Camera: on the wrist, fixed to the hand. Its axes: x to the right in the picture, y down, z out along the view.
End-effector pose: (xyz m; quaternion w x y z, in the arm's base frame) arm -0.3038 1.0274 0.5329 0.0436 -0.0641 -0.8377 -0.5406
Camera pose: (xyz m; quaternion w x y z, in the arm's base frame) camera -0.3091 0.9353 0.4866 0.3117 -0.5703 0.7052 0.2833
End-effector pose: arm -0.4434 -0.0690 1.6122 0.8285 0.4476 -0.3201 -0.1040
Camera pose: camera -0.3992 -0.0683 1.5190 0.4461 0.6627 0.1061 -0.5921
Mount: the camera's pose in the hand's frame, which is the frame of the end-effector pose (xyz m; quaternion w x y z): -0.0069 -0.0800 -0.0648 0.6938 0.1488 0.0346 -0.7038
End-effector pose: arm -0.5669 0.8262 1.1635 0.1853 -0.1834 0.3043 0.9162
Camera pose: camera -0.5104 0.8438 1.0790 0.7901 -0.3455 0.2248 0.4536
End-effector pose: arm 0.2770 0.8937 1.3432 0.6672 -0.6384 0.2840 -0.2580
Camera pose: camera 0.2277 0.8487 1.4219 0.3665 -0.5346 -0.2676 -0.7129
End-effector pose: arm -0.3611 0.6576 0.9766 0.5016 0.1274 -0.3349 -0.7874
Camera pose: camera -0.3795 0.6595 0.8751 0.2135 -0.4260 0.2425 0.8451
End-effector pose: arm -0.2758 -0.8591 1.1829 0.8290 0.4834 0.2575 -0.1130
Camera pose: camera -0.3371 -0.8444 1.1012 0.4148 0.2814 0.5307 -0.6834
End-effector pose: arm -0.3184 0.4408 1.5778 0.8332 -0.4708 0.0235 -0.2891
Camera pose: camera -0.3811 0.3632 1.6040 0.4438 -0.2092 -0.3292 -0.8068
